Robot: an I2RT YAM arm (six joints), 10 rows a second.
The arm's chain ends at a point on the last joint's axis. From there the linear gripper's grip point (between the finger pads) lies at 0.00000 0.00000 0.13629 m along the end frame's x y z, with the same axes.
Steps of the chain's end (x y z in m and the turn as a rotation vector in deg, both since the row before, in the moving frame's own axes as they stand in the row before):
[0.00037 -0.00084 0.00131 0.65 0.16 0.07]
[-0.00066 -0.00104 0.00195 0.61 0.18 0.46]
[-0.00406 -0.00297 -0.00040 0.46 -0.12 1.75]
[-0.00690 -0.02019 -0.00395 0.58 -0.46 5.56]
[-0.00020 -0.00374 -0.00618 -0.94 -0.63 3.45]
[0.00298 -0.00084 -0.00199 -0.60 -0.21 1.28]
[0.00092 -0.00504 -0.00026 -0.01 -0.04 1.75]
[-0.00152 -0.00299 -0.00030 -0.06 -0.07 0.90]
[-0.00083 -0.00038 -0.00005 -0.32 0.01 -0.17]
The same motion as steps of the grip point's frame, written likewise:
[0.00075 -0.00239 0.00130 0.65 0.16 0.07]
[-0.00023 -0.00249 0.00194 0.61 0.18 0.46]
[-0.00433 -0.00407 -0.00040 0.46 -0.12 1.75]
[-0.00793 -0.02162 -0.00396 0.58 -0.46 5.56]
[-0.00176 -0.00155 -0.00621 -0.94 -0.63 3.45]
[0.00246 0.00058 -0.00200 -0.60 -0.21 1.28]
[0.00082 -0.00502 -0.00026 -0.01 -0.04 1.75]
[-0.00169 -0.00285 -0.00030 -0.06 -0.07 0.90]
[-0.00081 0.00038 -0.00005 -0.32 0.01 -0.17]

